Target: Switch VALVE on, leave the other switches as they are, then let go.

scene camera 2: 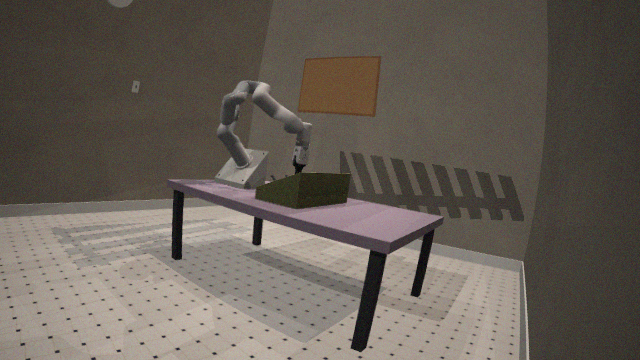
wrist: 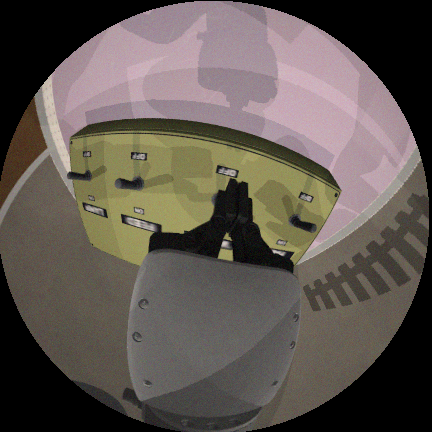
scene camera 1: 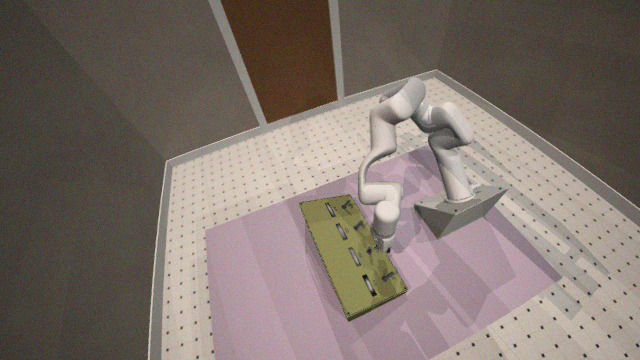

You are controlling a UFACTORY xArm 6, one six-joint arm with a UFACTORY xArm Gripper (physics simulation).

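Seen in the pictures: gripper, fingertip midpoint: (wrist: 233, 190) (scene camera 1: 380, 246); arm's base, link origin: (scene camera 2: 243, 162) (scene camera 1: 459, 197).
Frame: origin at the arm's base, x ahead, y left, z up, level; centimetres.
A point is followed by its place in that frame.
Note:
A yellow-green panel (scene camera 1: 322, 225) {z -0.2, x 60.5, y -5.7 cm} (scene camera 2: 325, 190) {z -6.7, x 64.7, y 4.9 cm} (wrist: 110, 235) {z -0.7, x 59.9, y -9.4 cm} carries a row of toggle switches, with OFF labels at the table side and ON labels nearer the name plates. The name plates are too blurred or covered to read, so I cannot tell which is VALVE. My gripper (scene camera 1: 375, 246) {z -3.0, x 40.2, y 8.9 cm} (scene camera 2: 299, 170) {z -3.0, x 40.2, y 8.9 cm} (wrist: 233, 190) {z -3.0, x 40.2, y 8.9 cm} is shut and empty, its tips low over the third switch from the left in the wrist view. A bit of that switch (wrist: 216, 199) shows beside the fingers; its lever position is hidden. The left lever (wrist: 79, 175) {z -3.9, x 47.0, y -14.5 cm}, second lever (wrist: 129, 183) {z -3.5, x 44.8, y -2.7 cm} and right lever (wrist: 303, 223) {z -3.5, x 41.0, y 19.9 cm} stand uncovered.
The panel stands on a pink-purple table (scene camera 1: 250, 260) {z -14.7, x 98.2, y -5.0 cm} (scene camera 2: 400, 225) {z -14.7, x 110.1, y 4.4 cm}. The arm's grey wedge base (scene camera 1: 450, 215) {z 5.8, x 12.0, y 8.5 cm} (scene camera 2: 240, 175) {z -7.7, x 6.4, y -6.3 cm} stands on the table beyond the switch side of the panel. Neighbouring levers stick up on both sides of the fingers.

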